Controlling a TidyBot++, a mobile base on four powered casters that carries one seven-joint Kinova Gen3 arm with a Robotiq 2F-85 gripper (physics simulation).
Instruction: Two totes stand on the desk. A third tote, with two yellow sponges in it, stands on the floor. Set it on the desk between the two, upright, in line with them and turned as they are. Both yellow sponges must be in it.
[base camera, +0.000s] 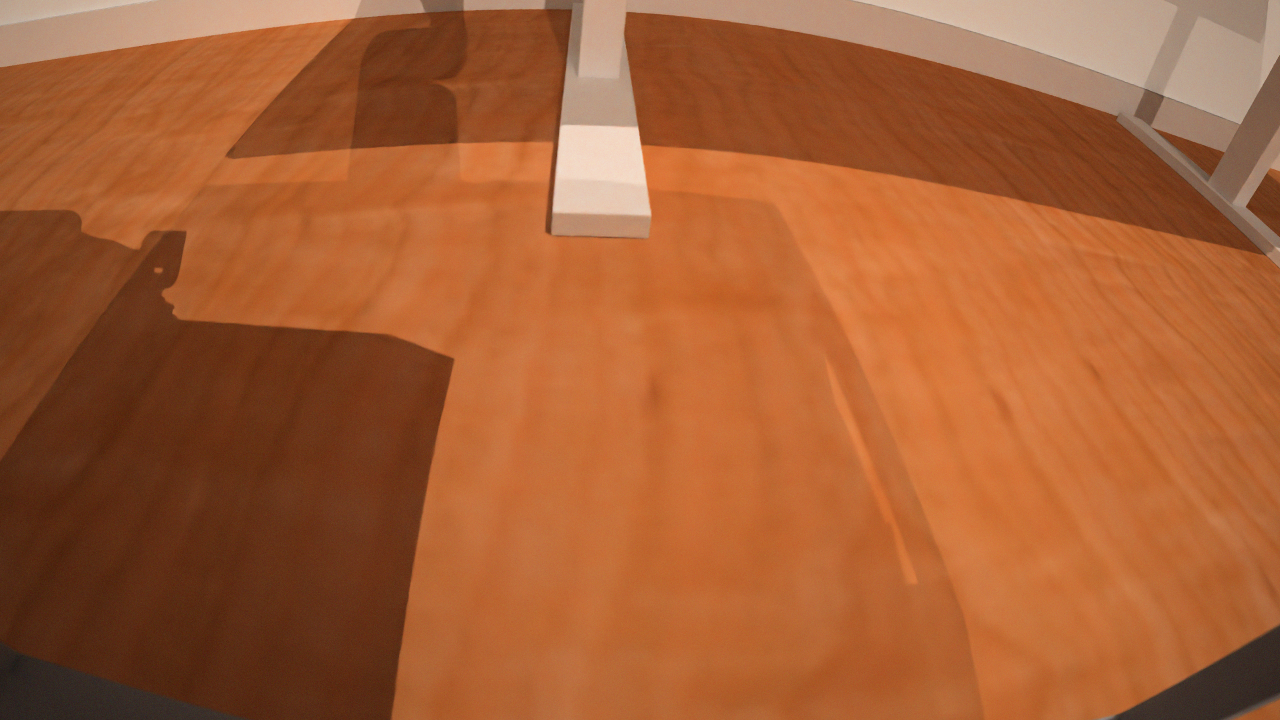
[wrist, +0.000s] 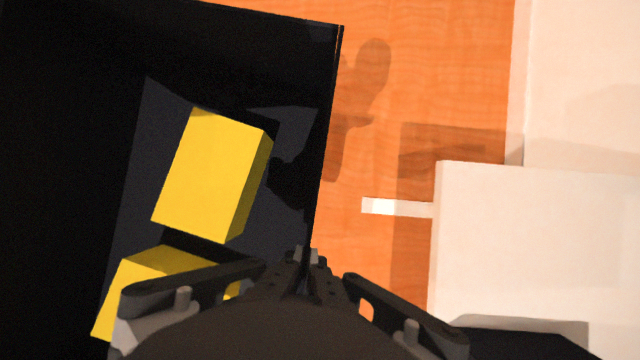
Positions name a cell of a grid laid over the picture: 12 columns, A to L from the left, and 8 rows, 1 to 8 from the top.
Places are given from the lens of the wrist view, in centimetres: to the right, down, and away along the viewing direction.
my gripper (wrist: F6): -1, 6, 17
black tote (wrist: B3): -19, -7, 19
white desk (wrist: J6): 34, 12, 37
The marked spots on the white desk and the black tote are 60 cm apart.
